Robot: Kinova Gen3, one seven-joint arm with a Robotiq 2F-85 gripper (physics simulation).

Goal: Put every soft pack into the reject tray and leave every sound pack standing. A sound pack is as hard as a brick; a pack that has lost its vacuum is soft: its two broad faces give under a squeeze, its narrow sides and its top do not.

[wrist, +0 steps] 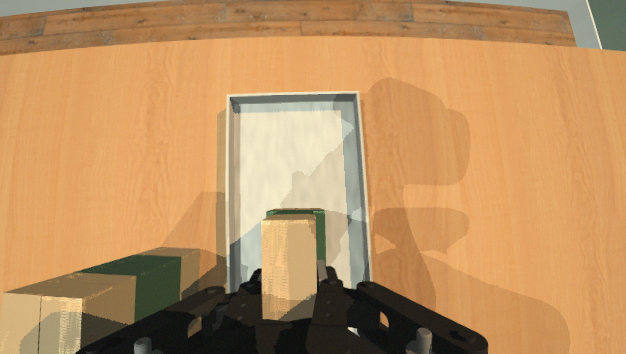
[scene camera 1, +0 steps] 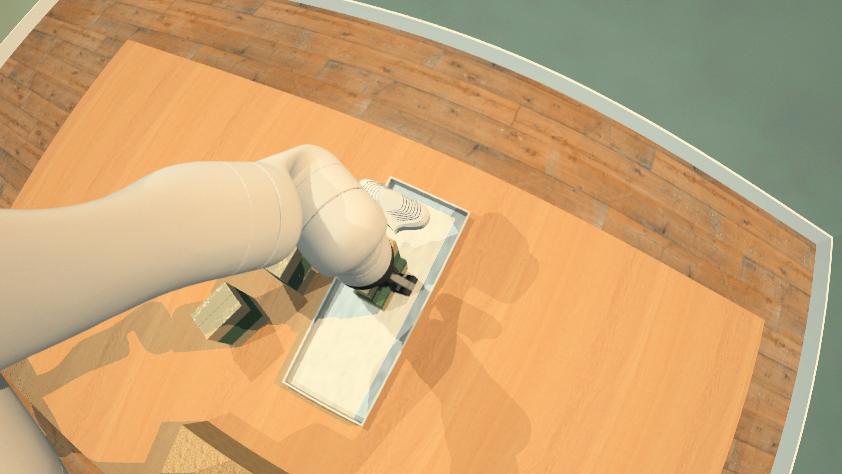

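My gripper is shut on a tan pack with a green band. The pack is upright, over the middle stretch of the white reject tray; its underside is hidden, so its height above the tray floor cannot be told. Another tan and green pack stands on the table to the left of the tray. A further pack stands between it and the arm, partly hidden by the arm. A standing pack shows at the lower left in the wrist view.
The wooden table carries the tray, whose low raised rim runs all round. A tan, rough-topped block is partly in view at the bottom of the scene view. The arm covers much of the left side there.
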